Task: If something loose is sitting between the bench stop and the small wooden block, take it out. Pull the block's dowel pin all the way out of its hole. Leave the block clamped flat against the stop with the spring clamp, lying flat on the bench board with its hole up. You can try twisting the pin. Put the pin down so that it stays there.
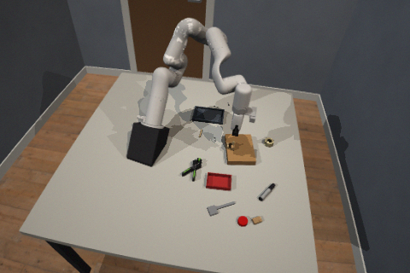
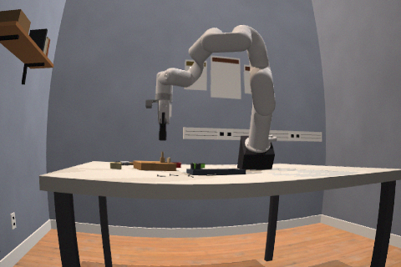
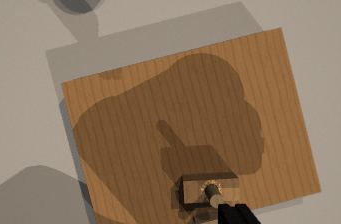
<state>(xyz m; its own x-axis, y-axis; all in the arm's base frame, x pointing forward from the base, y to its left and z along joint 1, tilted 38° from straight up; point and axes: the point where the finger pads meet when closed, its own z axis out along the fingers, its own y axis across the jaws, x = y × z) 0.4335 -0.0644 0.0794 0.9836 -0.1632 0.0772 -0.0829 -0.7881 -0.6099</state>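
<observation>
The dowel pin lies 90 mm below my hand. From my hand the other things lie so: brass nut 210 mm ahead, 90 mm to the left, 130 mm below; small wooden block 110 mm below; loose dowel 190 mm behind, 100 mm to the left, 140 mm below.
</observation>
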